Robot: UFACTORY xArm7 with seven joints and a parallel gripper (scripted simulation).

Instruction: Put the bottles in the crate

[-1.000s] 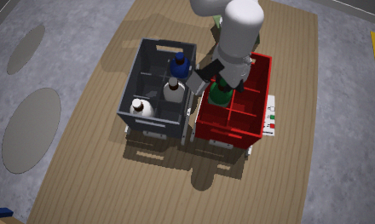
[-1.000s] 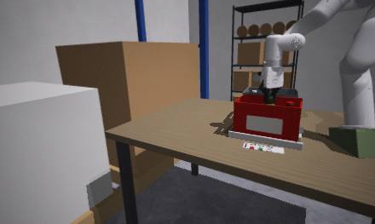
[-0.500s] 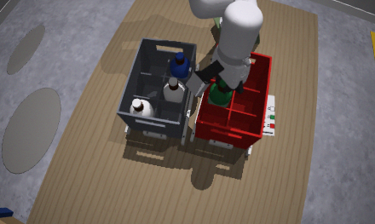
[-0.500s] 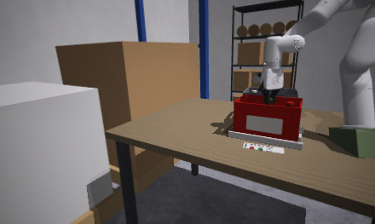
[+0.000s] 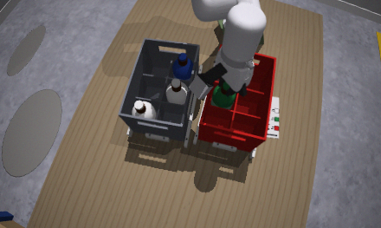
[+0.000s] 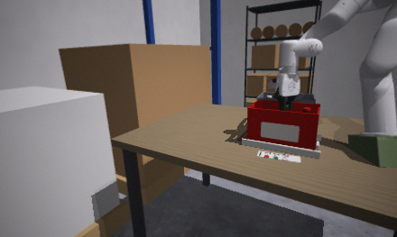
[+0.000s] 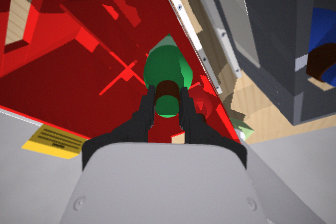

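Right now my hand is 7 cm above the green bottle. Round my hand: red-label bottle: 9 cm behind, 1 cm to the left, 8 cm below; then red crate: 1 cm ahead, 4 cm to the left, 8 cm below; then blue-label bottle: 10 cm behind, 14 cm to the right, 8 cm below.
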